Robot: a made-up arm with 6 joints. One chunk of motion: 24 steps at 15 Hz.
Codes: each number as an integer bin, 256 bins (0 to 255) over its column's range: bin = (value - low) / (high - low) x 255, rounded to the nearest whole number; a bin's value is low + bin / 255 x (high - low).
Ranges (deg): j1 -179.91..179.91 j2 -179.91..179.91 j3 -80..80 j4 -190.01..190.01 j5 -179.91..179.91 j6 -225.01..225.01
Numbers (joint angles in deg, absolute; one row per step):
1: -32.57 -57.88 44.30 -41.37 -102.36 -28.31
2: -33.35 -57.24 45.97 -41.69 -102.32 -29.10
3: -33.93 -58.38 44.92 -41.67 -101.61 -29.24
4: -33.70 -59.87 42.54 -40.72 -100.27 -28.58
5: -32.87 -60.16 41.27 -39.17 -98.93 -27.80
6: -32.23 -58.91 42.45 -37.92 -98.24 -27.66
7: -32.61 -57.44 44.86 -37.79 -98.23 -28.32
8: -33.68 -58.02 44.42 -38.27 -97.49 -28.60
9: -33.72 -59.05 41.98 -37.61 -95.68 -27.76
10: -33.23 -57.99 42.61 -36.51 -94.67 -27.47
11: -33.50 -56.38 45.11 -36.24 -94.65 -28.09
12: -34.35 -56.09 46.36 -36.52 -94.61 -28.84
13: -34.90 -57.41 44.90 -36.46 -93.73 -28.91
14: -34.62 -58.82 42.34 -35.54 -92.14 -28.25
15: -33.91 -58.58 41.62 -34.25 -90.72 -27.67
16: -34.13 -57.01 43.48 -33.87 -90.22 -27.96
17: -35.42 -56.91 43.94 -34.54 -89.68 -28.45
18: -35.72 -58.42 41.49 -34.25 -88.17 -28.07
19: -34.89 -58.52 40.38 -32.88 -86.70 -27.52
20: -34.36 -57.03 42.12 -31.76 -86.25 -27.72
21: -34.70 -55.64 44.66 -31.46 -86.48 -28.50
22: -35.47 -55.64 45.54 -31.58 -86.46 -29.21
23: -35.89 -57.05 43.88 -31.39 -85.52 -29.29
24: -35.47 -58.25 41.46 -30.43 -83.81 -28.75
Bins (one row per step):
1: 104 86 198 100 55 111
2: 104 87 201 100 55 111
3: 103 86 199 100 55 111
4: 104 85 195 100 56 111
5: 104 85 193 101 57 112
6: 105 86 195 102 58 112
7: 104 87 199 102 58 111
8: 104 86 198 102 58 111
9: 104 86 194 102 60 112
10: 104 86 195 103 60 112
11: 104 88 199 103 60 112
12: 103 88 201 103 60 111
13: 103 87 199 103 61 111
14: 103 86 195 104 62 111
15: 103 86 194 105 63 112
16: 103 87 197 105 64 112
17: 102 87 198 104 64 111
18: 102 86 194 105 65 112
19: 103 86 192 105 66 112
20: 103 87 195 106 66 112
21: 103 88 199 106 66 111
22: 102 88 200 106 66 111
23: 102 87 197 106 67 111
24: 102 86 194 107 68 111

